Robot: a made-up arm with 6 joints.
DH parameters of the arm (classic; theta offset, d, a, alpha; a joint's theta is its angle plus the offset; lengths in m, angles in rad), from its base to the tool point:
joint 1: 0 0.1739 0 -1.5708
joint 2: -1.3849 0 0.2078 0
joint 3: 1.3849 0 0.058 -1.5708
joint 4: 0 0.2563 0 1.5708
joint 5: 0 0 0.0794 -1.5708
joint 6: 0 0.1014 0 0
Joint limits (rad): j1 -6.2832..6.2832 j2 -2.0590..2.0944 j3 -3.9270..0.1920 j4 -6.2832..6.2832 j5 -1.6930..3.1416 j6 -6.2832..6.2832
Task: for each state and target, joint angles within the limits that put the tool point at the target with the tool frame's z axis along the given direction. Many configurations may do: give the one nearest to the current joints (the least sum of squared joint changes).
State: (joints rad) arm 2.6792 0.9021 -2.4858 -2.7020 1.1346 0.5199
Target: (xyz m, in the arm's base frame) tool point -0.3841 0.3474 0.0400 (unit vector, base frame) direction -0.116 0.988 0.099
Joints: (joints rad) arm 2.5012 1.0291 -1.7721 -2.2387 1.1707 0.5199
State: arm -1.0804 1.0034 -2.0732 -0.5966 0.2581 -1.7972
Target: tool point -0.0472 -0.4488 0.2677 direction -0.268 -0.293 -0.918
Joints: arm -1.6519 0.2239 -1.4744 -0.3052 0.9438 -1.7972
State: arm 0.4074 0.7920 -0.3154 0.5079 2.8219 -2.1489
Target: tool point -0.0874 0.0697 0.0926 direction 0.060 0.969 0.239
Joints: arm 1.1294 1.4439 -0.0524 1.3671 2.7654 -2.1489
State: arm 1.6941 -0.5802 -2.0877 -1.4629 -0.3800 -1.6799
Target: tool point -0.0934 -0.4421 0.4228 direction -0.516 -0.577 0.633
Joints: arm 1.6359 -1.4848 -2.3195 -1.5023 -0.5869 -1.6799
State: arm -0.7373 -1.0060 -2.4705 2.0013 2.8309 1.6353
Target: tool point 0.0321 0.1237 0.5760 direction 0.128 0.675 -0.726
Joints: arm -0.4941 -0.7244 -1.9543 1.3623 2.4077 1.6353
